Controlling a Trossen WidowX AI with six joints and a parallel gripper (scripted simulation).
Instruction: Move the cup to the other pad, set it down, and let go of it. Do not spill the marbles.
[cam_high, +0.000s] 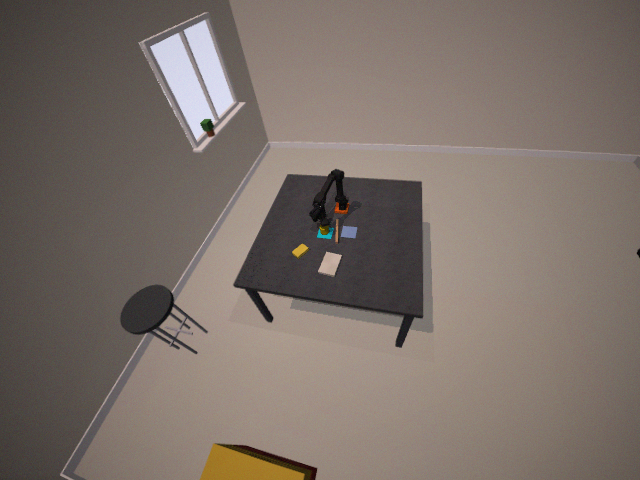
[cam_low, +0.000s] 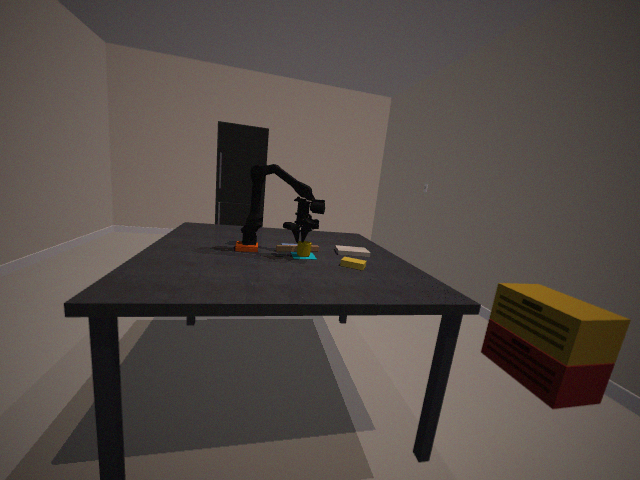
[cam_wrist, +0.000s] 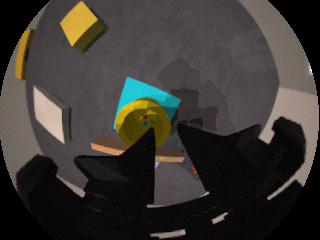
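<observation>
My gripper tip is 40 mm above the yellow cup, 20 mm short of it and 10 mm to the right of it. The rest, counted from my gripper tip: blue-grey pad 200 mm to the left, 80 mm below, 20 mm ahead; then wooden bar 110 mm to the left, 70 mm below, 30 mm ahead; then cyan pad 80 mm below, 30 mm ahead, 10 mm to the left.
</observation>
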